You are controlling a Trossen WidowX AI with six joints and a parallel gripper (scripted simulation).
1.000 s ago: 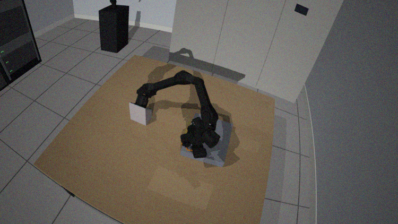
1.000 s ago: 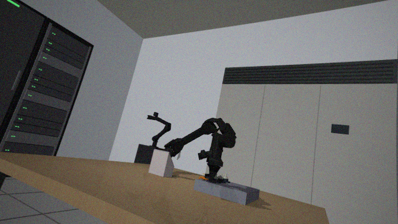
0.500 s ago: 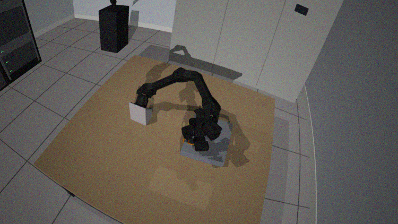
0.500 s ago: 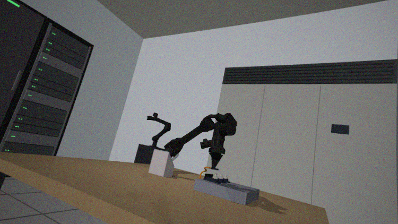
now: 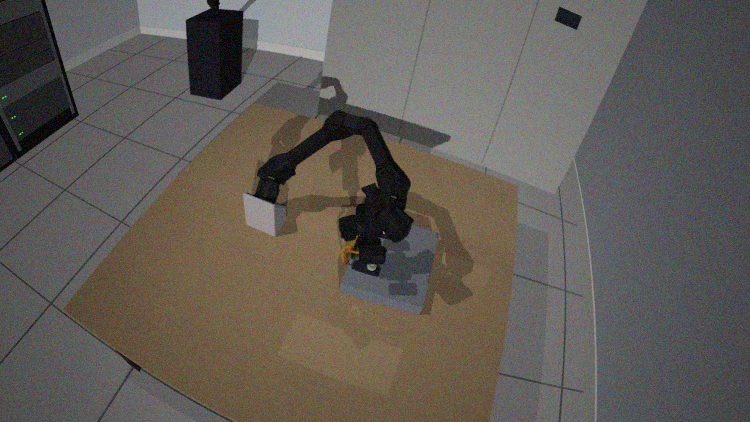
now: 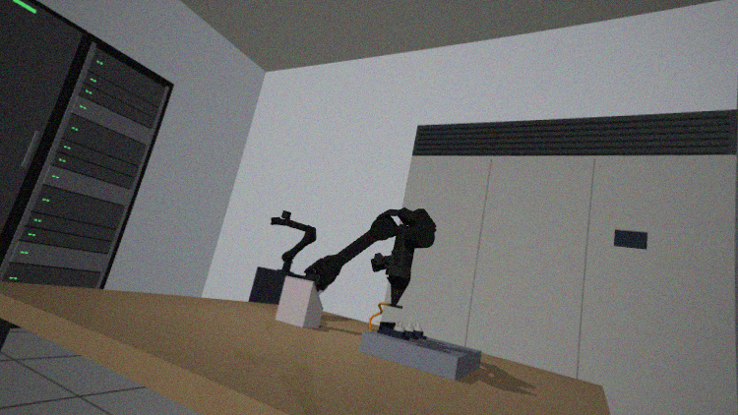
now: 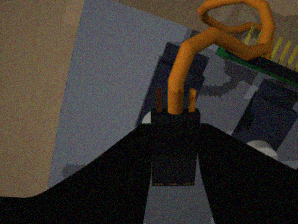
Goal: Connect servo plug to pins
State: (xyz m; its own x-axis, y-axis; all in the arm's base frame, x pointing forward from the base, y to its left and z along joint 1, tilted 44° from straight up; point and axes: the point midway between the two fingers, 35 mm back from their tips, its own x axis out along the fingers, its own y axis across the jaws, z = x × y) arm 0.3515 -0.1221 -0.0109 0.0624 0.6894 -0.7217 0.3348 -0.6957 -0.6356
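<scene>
My gripper tip is now 110 mm to the right of the white band, 50 mm above it and 40 mm past it. Also, from my gripper tip: grey printed holder: 120 mm ahead, 100 mm below, 80 mm to the left.
</scene>
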